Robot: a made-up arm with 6 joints.
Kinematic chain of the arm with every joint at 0, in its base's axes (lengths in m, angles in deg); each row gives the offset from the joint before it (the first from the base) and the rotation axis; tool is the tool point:
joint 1: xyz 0 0 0.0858 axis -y
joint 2: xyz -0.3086 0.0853 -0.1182 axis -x
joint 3: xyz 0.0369 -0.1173 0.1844 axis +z
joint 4: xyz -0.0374 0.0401 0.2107 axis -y
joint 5: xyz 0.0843 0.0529 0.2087 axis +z
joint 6: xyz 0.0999 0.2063 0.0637 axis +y
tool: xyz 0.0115 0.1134 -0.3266
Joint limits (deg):
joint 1: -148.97..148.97
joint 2: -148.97..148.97
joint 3: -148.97..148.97
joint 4: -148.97..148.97
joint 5: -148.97..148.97
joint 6: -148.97..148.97
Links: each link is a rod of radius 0.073 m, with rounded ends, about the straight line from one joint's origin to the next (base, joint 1, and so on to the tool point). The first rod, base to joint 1, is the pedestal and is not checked.
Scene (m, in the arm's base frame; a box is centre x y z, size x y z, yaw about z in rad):
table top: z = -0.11
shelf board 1: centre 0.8 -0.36 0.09 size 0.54 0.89 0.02 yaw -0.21
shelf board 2: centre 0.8 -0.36 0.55 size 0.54 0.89 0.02 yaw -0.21
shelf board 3: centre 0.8 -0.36 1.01 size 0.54 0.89 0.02 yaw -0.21
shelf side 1: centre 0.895 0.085 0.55 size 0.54 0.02 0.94 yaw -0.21
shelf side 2: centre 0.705 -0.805 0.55 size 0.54 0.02 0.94 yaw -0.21
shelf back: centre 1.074 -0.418 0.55 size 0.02 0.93 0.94 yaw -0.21
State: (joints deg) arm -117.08 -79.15 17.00 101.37 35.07 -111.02
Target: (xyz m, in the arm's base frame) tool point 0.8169 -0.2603 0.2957
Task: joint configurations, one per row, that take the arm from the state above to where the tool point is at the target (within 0.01 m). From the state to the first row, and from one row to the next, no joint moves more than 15 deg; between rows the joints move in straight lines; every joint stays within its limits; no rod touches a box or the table.
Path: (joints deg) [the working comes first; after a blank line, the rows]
Joints at the target: -129.92 -74.96 -1.05 101.82 42.50 -103.41
Straight joint move there: touches shelf board 2.

1: -103.19 -88.85 10.56 105.68 46.12 -103.47
2: -89.30 -98.55 4.12 110.00 57.16 -95.92
3: -96.04 -99.09 -5.74 112.25 67.65 -87.29
4: -102.78 -99.63 -15.61 114.50 78.14 -78.66
5: -111.83 -91.41 -10.76 110.28 66.26 -86.91
6: -120.88 -83.19 -5.91 106.05 54.38 -95.16
7: -129.92 -74.96 -1.05 101.82 42.50 -103.41

